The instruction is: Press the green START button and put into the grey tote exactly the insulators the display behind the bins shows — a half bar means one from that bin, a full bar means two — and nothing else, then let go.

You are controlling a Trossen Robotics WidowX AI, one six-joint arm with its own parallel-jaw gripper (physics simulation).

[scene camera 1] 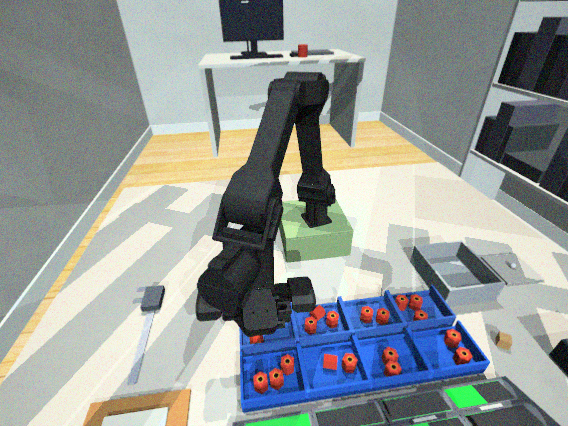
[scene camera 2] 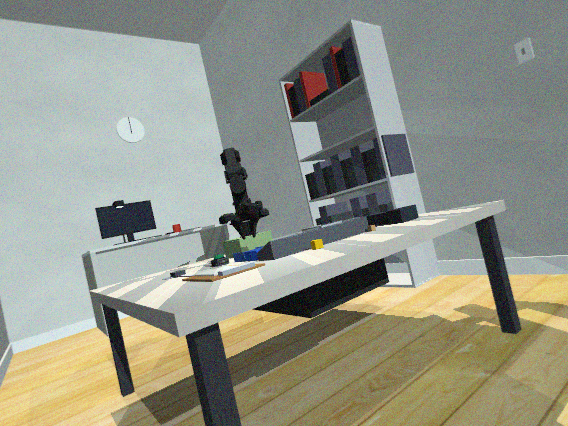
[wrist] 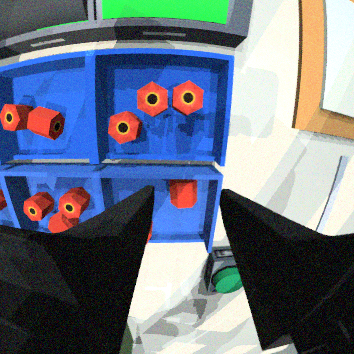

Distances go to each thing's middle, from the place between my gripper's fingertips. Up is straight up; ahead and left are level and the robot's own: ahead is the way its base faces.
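Grey tool (scene camera 1: 152, 300): 150 mm behind my hand, 220 mm to the right of it, 70 mm below it. Grey tote (scene camera 1: 461, 277): 490 mm to the left of my hand, 30 mm behind it and 50 mm below it; going by their middles, the tote is the farthest from my hand of the things named here. The board (scene camera 1: 179, 400) lies 70 mm below my hand, 120 mm ahead of it and 240 mm to the right of it.
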